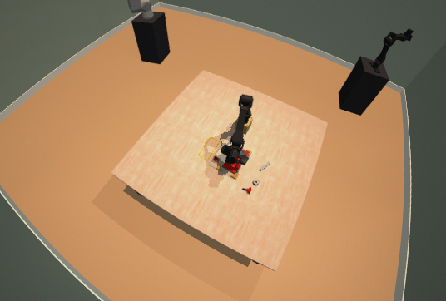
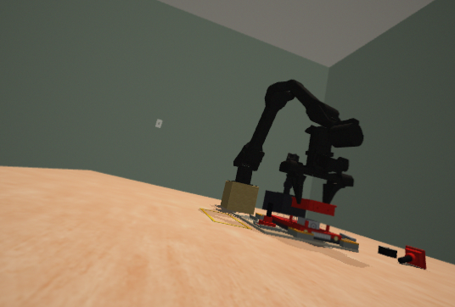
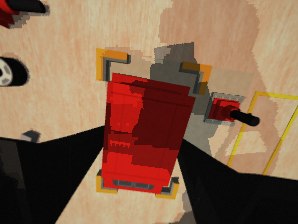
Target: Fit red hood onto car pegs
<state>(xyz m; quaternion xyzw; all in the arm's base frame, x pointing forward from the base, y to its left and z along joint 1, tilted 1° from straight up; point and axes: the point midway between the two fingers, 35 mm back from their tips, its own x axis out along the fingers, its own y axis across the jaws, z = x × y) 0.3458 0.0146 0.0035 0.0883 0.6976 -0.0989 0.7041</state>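
My gripper tip is 5 cm above the grey engine block. The rest, counted from my gripper tip: grey rod: 23 cm to the left, 7 cm below, 6 cm behind; then grey wheel: 19 cm to the left, 8 cm ahead, 6 cm below; then red hood: 1 cm above.
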